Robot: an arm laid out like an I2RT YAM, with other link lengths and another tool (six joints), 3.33 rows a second.
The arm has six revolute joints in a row. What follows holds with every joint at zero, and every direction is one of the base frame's.
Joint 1 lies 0.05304 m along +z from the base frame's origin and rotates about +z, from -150.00 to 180.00 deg.
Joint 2 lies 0.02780 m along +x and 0.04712 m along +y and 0.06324 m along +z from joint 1 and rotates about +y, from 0.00 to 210.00 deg.
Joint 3 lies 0.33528 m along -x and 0.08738 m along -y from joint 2 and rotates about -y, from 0.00 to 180.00 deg.
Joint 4 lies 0.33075 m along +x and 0.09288 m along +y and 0.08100 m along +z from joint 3 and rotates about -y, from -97.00 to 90.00 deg.
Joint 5 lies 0.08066 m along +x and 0.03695 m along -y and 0.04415 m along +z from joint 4 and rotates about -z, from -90.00 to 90.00 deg.
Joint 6 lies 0.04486 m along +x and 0.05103 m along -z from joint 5 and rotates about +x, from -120.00 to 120.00 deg.
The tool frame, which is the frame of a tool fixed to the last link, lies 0.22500 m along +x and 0.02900 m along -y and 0.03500 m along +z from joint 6; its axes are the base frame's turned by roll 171.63, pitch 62.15 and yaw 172.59 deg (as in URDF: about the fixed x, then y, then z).
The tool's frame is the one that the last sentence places.
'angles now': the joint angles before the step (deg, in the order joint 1, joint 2, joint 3, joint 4, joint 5, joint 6). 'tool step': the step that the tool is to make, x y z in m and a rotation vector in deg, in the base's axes. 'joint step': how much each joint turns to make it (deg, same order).
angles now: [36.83 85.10 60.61 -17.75 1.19 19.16]
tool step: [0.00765 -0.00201 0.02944 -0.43 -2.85 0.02]
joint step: [-0.09 -1.00 2.16 -1.09 1.27 -1.61]
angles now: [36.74 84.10 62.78 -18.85 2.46 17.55]
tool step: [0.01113 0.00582 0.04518 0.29 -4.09 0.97]
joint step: [-0.02 -0.55 3.90 -0.88 0.60 -2.35]
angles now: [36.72 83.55 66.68 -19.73 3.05 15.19]
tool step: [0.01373 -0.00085 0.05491 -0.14 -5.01 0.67]
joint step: [-0.68 -0.53 4.80 -1.19 0.64 -3.31]
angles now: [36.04 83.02 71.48 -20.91 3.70 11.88]
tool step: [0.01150 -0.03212 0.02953 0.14 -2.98 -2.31]
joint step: [-2.98 -2.35 0.39 -0.09 0.24 -1.70]
